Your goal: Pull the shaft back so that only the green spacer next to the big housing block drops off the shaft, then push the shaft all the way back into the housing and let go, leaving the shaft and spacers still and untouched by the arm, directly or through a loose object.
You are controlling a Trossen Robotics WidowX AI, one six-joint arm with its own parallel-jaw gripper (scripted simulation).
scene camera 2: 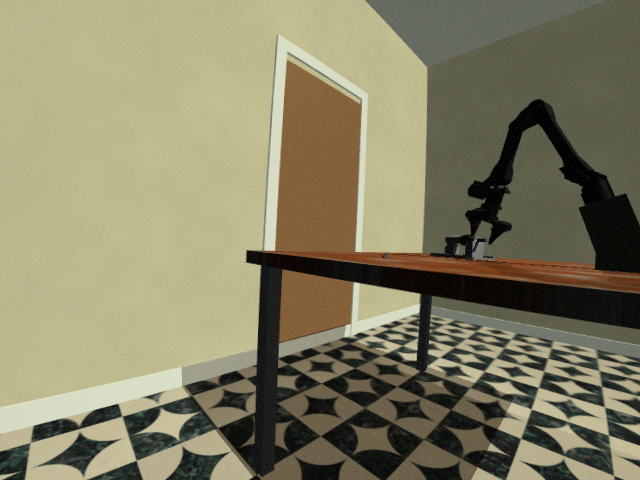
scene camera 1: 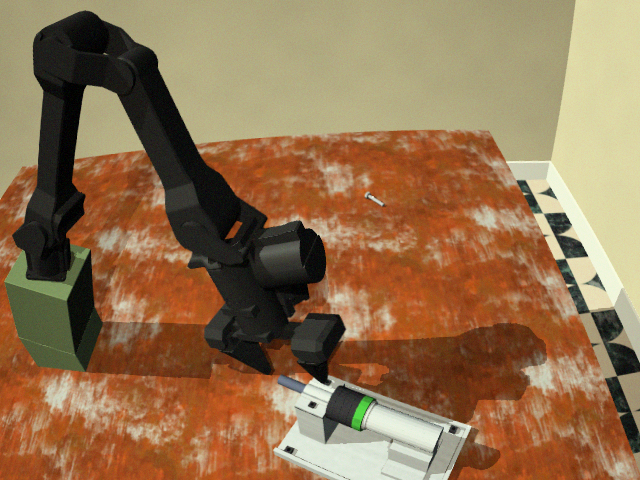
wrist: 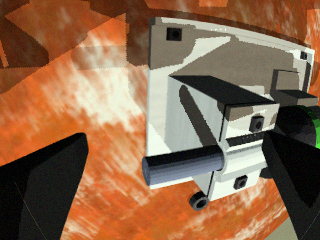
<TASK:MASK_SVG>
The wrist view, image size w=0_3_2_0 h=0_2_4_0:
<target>my gripper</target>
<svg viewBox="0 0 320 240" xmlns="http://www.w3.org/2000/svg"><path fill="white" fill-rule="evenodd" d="M85 133L75 133L0 166L0 240L60 240L84 172L89 152ZM266 131L261 149L270 174L289 214L298 240L320 240L320 149L274 131Z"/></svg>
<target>dark shaft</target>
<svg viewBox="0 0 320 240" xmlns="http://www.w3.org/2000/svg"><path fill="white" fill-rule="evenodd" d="M224 153L220 146L215 144L146 156L142 158L143 177L147 186L223 169L225 164Z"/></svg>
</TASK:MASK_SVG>
